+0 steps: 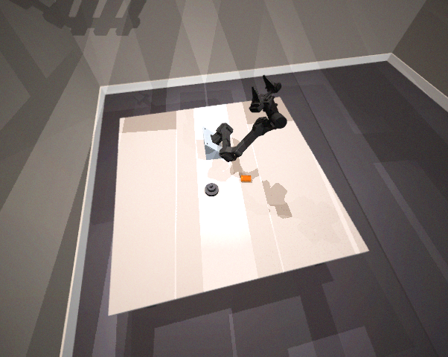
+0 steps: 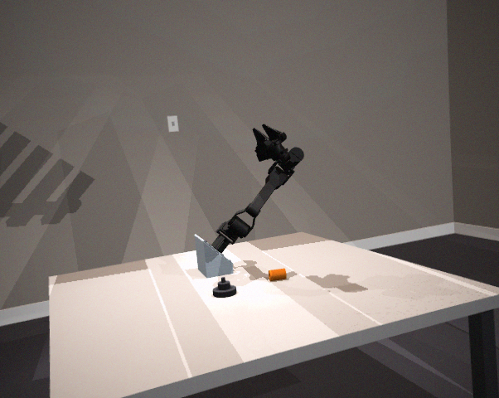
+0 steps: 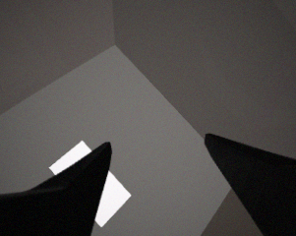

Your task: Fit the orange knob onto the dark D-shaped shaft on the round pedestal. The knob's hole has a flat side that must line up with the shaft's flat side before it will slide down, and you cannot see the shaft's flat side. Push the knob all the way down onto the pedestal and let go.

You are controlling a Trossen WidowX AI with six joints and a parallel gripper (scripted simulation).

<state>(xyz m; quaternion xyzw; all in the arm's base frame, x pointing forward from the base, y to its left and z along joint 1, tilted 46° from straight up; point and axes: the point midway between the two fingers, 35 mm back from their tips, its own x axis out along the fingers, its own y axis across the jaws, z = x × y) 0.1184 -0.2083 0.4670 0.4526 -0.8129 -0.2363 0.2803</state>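
Right now the orange knob is 140 mm ahead of my gripper tip, 50 mm to the right of it and 560 mm below it. The rest, counted from my gripper tip: dark round pedestal: 160 mm ahead, 270 mm to the right, 550 mm below.
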